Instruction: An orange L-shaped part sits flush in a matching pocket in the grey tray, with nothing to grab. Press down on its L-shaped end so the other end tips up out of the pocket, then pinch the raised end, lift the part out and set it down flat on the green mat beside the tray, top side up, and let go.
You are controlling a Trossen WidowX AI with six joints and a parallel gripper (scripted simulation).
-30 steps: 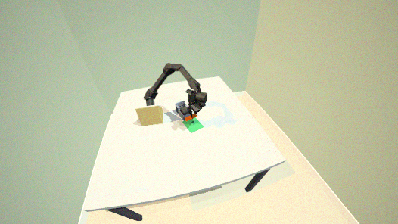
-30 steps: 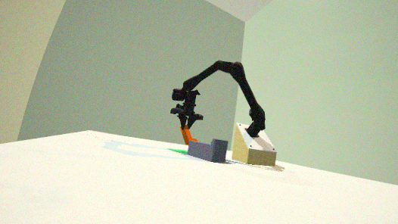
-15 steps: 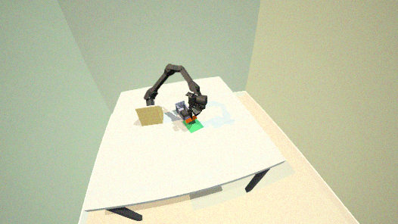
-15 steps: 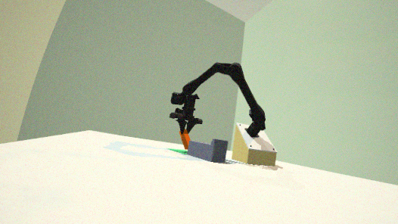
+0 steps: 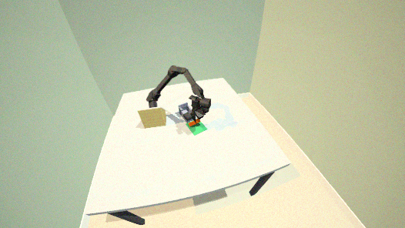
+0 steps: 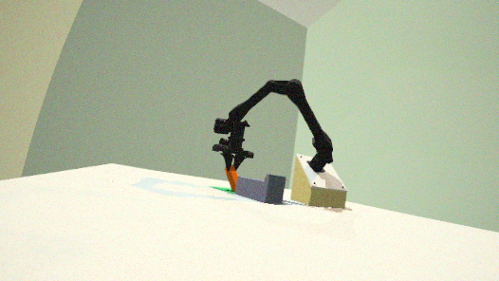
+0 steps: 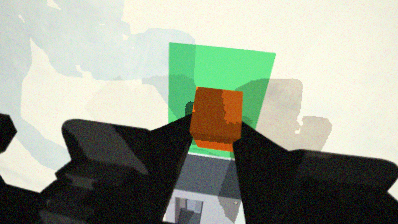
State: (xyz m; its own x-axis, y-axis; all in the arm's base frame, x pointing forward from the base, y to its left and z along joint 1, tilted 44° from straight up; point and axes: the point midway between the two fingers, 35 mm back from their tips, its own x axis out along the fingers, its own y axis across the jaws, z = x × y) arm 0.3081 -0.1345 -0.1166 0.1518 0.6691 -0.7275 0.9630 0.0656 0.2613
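The orange L-shaped part is 30 mm below my gripper tip, 20 mm to the left of it and 20 mm behind it. The rest, counted from my gripper tip: green mat: 90 mm below, 20 mm to the left.
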